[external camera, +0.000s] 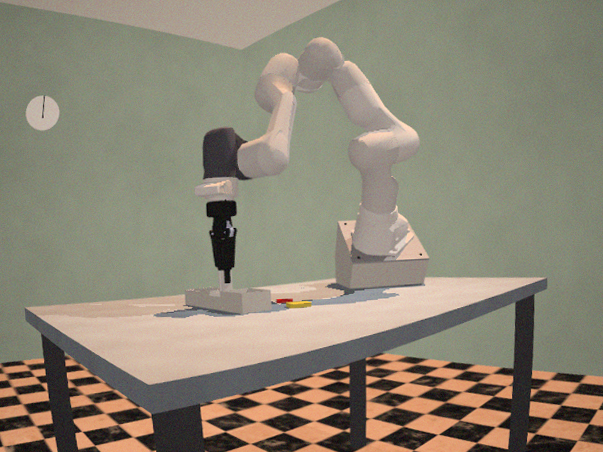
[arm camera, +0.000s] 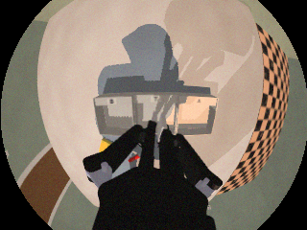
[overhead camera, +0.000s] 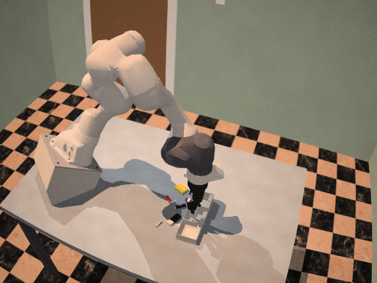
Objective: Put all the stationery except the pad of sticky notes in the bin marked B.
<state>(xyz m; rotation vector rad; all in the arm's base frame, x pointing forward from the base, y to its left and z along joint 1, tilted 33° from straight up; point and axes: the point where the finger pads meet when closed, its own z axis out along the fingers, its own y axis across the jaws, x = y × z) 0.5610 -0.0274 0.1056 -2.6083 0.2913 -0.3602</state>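
The bin is 40 mm below my hand and 10 mm ahead of it. Round my hand: black pen-like thing 80 mm behind, 50 mm below, 40 mm to the left; black-and-white block 70 mm behind, 50 mm to the right, 50 mm below; small white thing 120 mm behind, 80 mm to the right, 50 mm below.
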